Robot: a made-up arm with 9 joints. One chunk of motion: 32 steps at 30 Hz.
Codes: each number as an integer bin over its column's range. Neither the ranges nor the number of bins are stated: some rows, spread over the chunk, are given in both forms.
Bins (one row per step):
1: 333 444 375 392 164 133 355 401 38
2: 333 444 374 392 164 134 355 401 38
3: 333 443 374 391 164 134 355 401 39
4: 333 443 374 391 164 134 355 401 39
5: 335 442 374 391 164 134 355 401 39
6: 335 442 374 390 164 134 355 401 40
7: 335 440 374 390 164 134 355 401 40
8: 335 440 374 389 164 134 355 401 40
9: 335 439 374 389 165 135 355 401 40
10: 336 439 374 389 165 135 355 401 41
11: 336 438 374 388 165 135 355 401 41
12: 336 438 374 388 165 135 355 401 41
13: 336 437 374 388 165 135 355 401 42
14: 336 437 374 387 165 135 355 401 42
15: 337 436 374 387 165 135 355 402 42
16: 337 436 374 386 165 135 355 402 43
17: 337 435 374 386 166 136 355 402 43
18: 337 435 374 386 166 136 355 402 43
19: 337 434 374 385 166 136 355 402 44
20: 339 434 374 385 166 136 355 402 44
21: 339 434 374 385 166 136 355 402 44
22: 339 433 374 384 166 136 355 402 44
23: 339 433 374 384 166 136 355 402 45
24: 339 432 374 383 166 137 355 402 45
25: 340 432 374 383 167 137 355 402 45
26: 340 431 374 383 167 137 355 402 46
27: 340 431 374 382 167 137 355 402 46
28: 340 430 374 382 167 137 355 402 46
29: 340 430 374 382 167 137 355 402 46
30: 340 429 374 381 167 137 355 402 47
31: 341 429 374 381 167 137 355 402 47
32: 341 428 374 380 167 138 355 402 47
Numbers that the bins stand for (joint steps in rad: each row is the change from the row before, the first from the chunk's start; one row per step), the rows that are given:
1: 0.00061 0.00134 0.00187 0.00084 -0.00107 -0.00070 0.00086 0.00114 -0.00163
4: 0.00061 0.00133 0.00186 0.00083 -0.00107 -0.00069 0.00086 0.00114 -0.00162
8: 0.00062 0.00131 0.00186 0.00081 -0.00107 -0.00069 0.00086 0.00114 -0.00161
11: 0.00063 0.00129 0.00186 0.00080 -0.00106 -0.00068 0.00086 0.00114 -0.00160
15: 0.00064 0.00127 0.00186 0.00079 -0.00106 -0.00068 0.00086 0.00115 -0.00159
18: 0.00064 0.00126 0.00186 0.00078 -0.00105 -0.00067 0.00086 0.00115 -0.00158
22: 0.00065 0.00124 0.00186 0.00076 -0.00105 -0.00067 0.00086 0.00115 -0.00157
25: 0.00066 0.00123 0.00186 0.00075 -0.00104 -0.00066 0.00086 0.00115 -0.00156
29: 0.00066 0.00121 0.00186 0.00074 -0.00104 -0.00066 0.00086 0.00115 -0.00155
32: 0.00067 0.00119 0.00186 0.00072 -0.00104 -0.00065 0.00086 0.00115 -0.00154
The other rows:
2: 0.00061 0.00134 0.00186 0.00084 -0.00107 -0.00069 0.00086 0.00114 -0.00163
3: 0.00061 0.00133 0.00186 0.00083 -0.00107 -0.00069 0.00086 0.00114 -0.00162
5: 0.00062 0.00132 0.00186 0.00083 -0.00107 -0.00069 0.00086 0.00114 -0.00162
6: 0.00062 0.00132 0.00186 0.00082 -0.00107 -0.00069 0.00086 0.00114 -0.00161
7: 0.00062 0.00131 0.00186 0.00082 -0.00107 -0.00069 0.00086 0.00114 -0.00161
9: 0.00062 0.00130 0.00186 0.00081 -0.00106 -0.00068 0.00086 0.00114 -0.00161
10: 0.00063 0.00130 0.00186 0.00081 -0.00106 -0.00068 0.00086 0.00114 -0.00160
12: 0.00063 0.00129 0.00186 0.00080 -0.00106 -0.00068 0.00086 0.00114 -0.00160
13: 0.00063 0.00128 0.00186 0.00080 -0.00106 -0.00068 0.00086 0.00114 -0.00159
14: 0.00063 0.00128 0.00186 0.00079 -0.00106 -0.00068 0.00086 0.00114 -0.00159
16: 0.00064 0.00127 0.00186 0.00078 -0.00106 -0.00068 0.00086 0.00115 -0.00158
17: 0.00064 0.00126 0.00186 0.00078 -0.00105 -0.00067 0.00086 0.00115 -0.00158
19: 0.00064 0.00125 0.00186 0.00077 -0.00105 -0.00067 0.00086 0.00115 -0.00157
20: 0.00065 0.00125 0.00186 0.00077 -0.00105 -0.00067 0.00086 0.00115 -0.00157
21: 0.00065 0.00125 0.00186 0.00077 -0.00105 -0.00067 0.00086 0.00115 -0.00157
23: 0.00065 0.00124 0.00186 0.00076 -0.00105 -0.00067 0.00086 0.00115 -0.00156
24: 0.00065 0.00123 0.00186 0.00075 -0.00105 -0.00066 0.00086 0.00115 -0.00156
26: 0.00066 0.00122 0.00186 0.00075 -0.00104 -0.00066 0.00086 0.00115 -0.00155
27: 0.00066 0.00122 0.00186 0.00074 -0.00104 -0.00066 0.00086 0.00115 -0.00155
28: 0.00066 0.00121 0.00186 0.00074 -0.00104 -0.00066 0.00086 0.00115 -0.00155
30: 0.00066 0.00120 0.00186 0.00073 -0.00104 -0.00066 0.00086 0.00115 -0.00154
31: 0.00067 0.00120 0.00186 0.00073 -0.00104 -0.00066 0.00086 0.00115 -0.00154

